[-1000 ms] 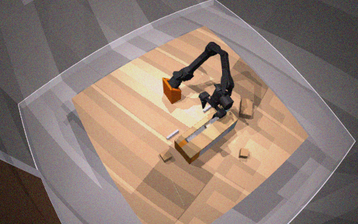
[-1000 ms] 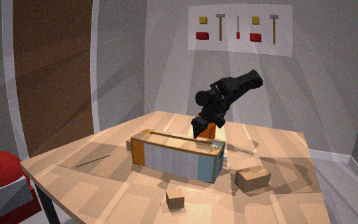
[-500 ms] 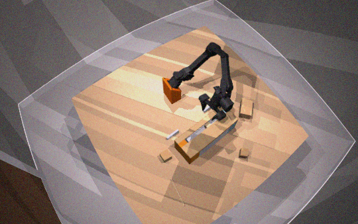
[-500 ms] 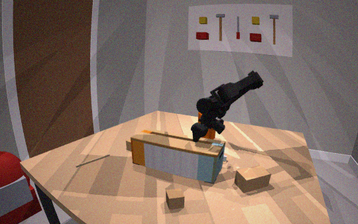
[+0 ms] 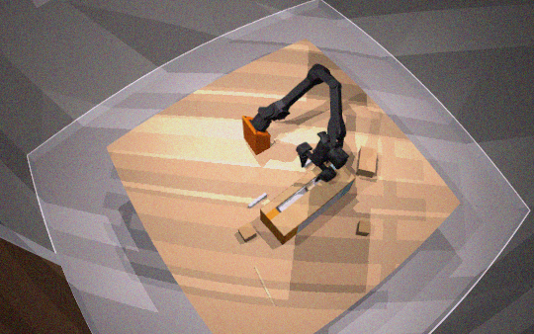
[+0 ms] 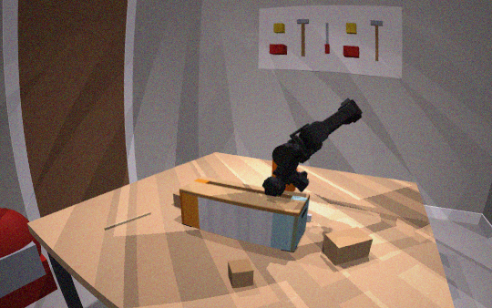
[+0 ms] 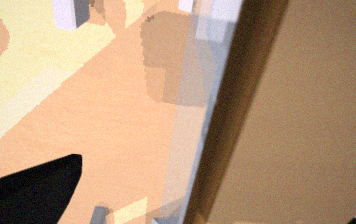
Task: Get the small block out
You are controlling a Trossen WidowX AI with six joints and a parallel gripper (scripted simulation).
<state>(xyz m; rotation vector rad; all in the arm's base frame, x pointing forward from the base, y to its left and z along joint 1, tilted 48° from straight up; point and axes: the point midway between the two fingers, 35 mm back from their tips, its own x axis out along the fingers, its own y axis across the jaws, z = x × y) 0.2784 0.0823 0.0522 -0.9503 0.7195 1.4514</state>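
Right now my gripper tip is 50 mm short of the long box, 60 mm to the left of it and 20 mm above it. The rest, counted from my gripper tip: block (70 mm ahead, 290 mm to the left, 60 mm below).
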